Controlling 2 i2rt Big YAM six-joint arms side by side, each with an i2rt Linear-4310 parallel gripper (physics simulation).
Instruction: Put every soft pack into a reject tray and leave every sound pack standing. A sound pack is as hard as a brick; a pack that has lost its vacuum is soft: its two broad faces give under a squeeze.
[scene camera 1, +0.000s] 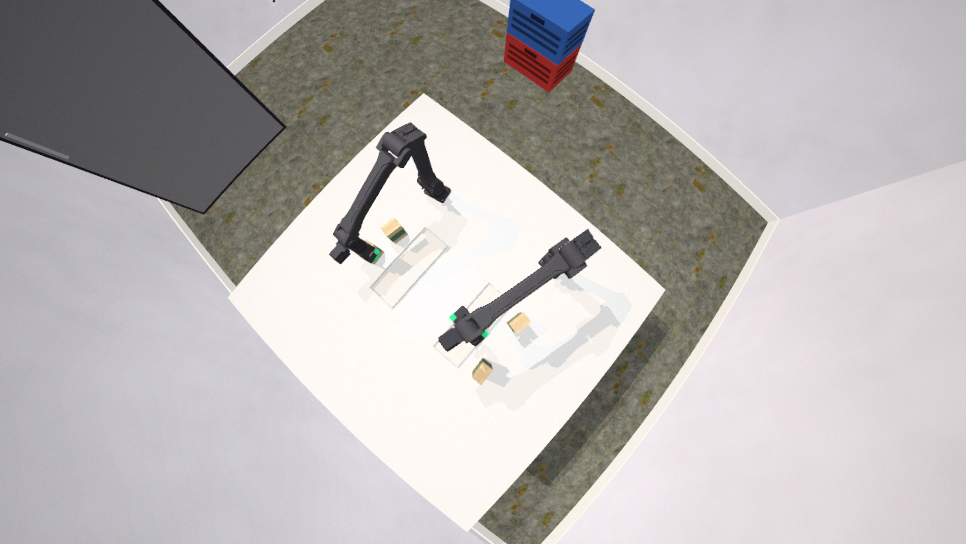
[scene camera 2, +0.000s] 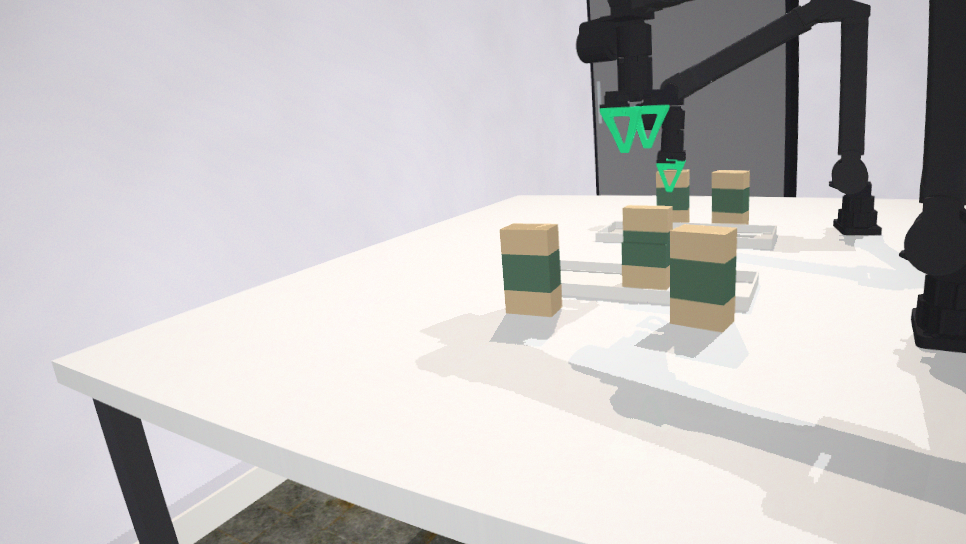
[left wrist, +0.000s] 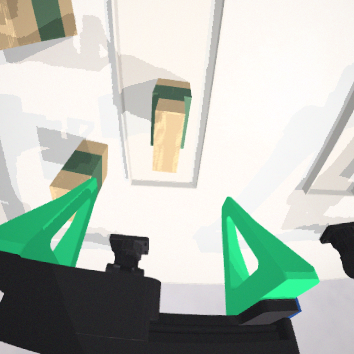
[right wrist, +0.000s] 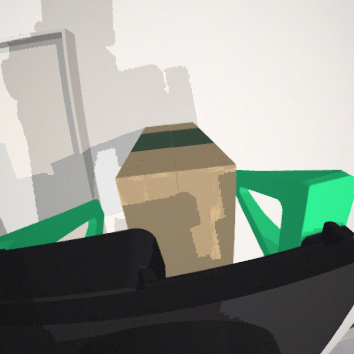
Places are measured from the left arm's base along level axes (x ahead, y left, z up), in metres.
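Where they show: left gripper, fingertip midpoint: (scene camera 2: 636, 150) (left wrist: 161, 192); right gripper, fingertip midpoint: (scene camera 1: 368, 253) (scene camera 2: 670, 189) (right wrist: 165, 192); left arm's base at its link origin: (scene camera 2: 948, 335) (left wrist: 129, 242); right arm's base at its link origin: (scene camera 1: 437, 191) (scene camera 2: 856, 230) (left wrist: 338, 230).
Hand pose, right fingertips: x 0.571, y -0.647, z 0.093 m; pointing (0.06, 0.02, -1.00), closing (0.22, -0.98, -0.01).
Observation:
Things, the pixels of their top centre, and the offset from my right fingertips. Level surfaces: height alone.
- far pack at its top centre: (right wrist: 158, 247) (scene camera 2: 672, 171) 0.007 m back, 0.004 m left, 0.047 m up
- last pack at its top centre: (scene camera 2: 730, 171) (scene camera 1: 390, 227) 0.156 m back, 0.002 m left, 0.047 m up
- far tray at its top centre: (right wrist: 38, 224) (scene camera 2: 685, 228) (scene camera 1: 407, 266) 0.080 m back, 0.154 m left, 0.071 m down
- white table at its surface level: 0.093 m down
Several tan packs with green bands stand upright. One pack (scene camera 2: 646, 256) (left wrist: 169, 130) stands in the near tray (scene camera 1: 459, 365) (scene camera 2: 594, 292) (left wrist: 165, 184); another (scene camera 1: 481, 373) (scene camera 2: 530, 270) (left wrist: 82, 162) and a third (scene camera 1: 518, 322) (scene camera 2: 701, 280) (left wrist: 47, 20) stand outside it. My left gripper (scene camera 1: 469, 325) (scene camera 2: 635, 147) (left wrist: 161, 192) is open and empty, high above the near tray. My right gripper (scene camera 1: 375, 254) (scene camera 2: 669, 189) (right wrist: 165, 192) is open, its fingers apart around a far pack (right wrist: 180, 220). The last pack (scene camera 1: 393, 230) (scene camera 2: 730, 197) stands beside it. Looks do not tell which are soft.
The far tray (scene camera 1: 382, 298) (scene camera 2: 758, 240) (left wrist: 327, 142) (right wrist: 75, 90) lies beside the two far packs. Both trays have low walls and stand on the white table (scene camera 1: 378, 391) (scene camera 2: 304, 364). Blue and red crates (scene camera 1: 548, 40) stand on the floor beyond the table.

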